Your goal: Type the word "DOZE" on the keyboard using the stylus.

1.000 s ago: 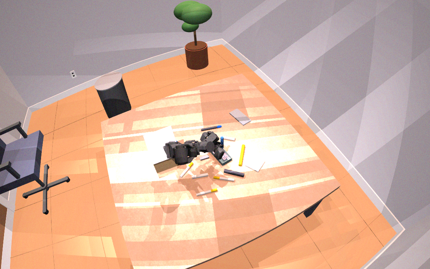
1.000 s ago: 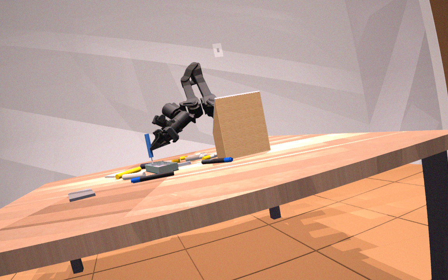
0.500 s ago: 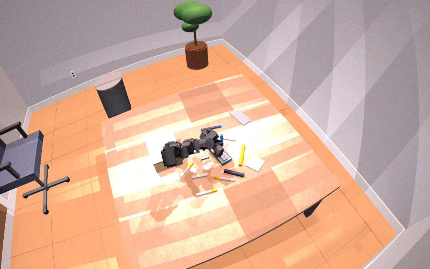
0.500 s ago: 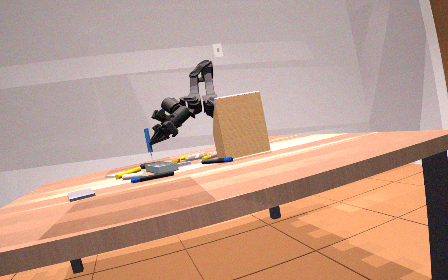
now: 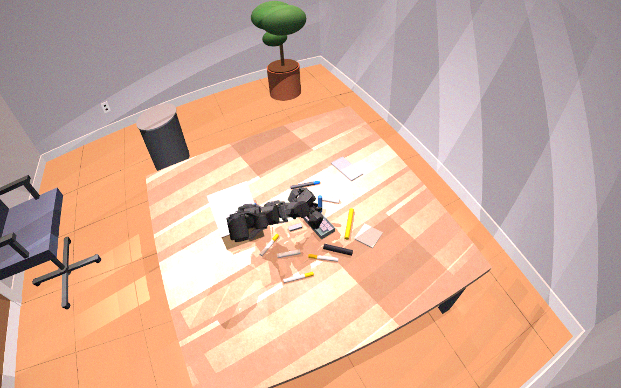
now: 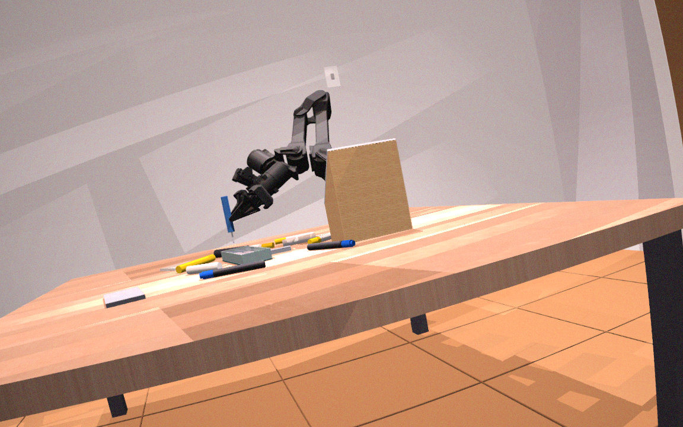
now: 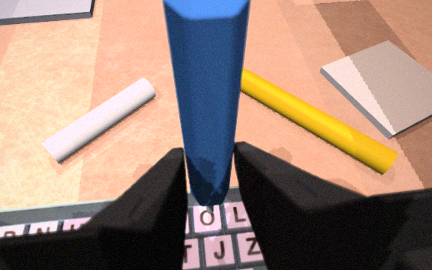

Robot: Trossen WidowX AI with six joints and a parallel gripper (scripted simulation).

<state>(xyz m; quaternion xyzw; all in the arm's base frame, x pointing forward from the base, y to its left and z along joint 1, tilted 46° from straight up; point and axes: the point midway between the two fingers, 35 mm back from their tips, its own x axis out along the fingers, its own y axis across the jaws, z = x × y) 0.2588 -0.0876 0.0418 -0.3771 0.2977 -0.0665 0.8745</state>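
My gripper tip is now 100 mm short of the yellow marker, 70 mm to the left of it and 100 mm above it. From my gripper tip the other things lie so: dark pen (10 mm behind, 160 mm to the right, 90 mm below); then blue stylus (20 mm below); then white note (140 mm ahead, 170 mm to the right, 100 mm below).
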